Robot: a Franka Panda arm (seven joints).
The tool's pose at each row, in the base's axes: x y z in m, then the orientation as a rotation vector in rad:
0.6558, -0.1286, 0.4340, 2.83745, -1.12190, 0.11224
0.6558, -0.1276, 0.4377, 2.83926, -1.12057, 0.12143
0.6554, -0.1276, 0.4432, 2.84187, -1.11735, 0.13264
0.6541, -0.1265, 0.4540, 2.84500, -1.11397, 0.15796
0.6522, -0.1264, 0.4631, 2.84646, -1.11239, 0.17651
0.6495, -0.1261, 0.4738, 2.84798, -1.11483, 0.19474
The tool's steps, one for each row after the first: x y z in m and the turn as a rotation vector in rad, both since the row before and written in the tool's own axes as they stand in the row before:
-0.0003, -0.0005, -0.0038, 0.00369, 0.00502, -0.00092
0.0003, 0.0006, -0.0055, 0.00439, 0.00622, -0.00220
-0.0005, 0.0006, -0.0109, 0.00883, 0.01434, -0.00197
-0.0003, 0.0016, -0.0092, 0.00612, 0.01061, -0.00072
-0.0007, 0.0020, -0.0108, 0.00735, 0.00972, 0.00179

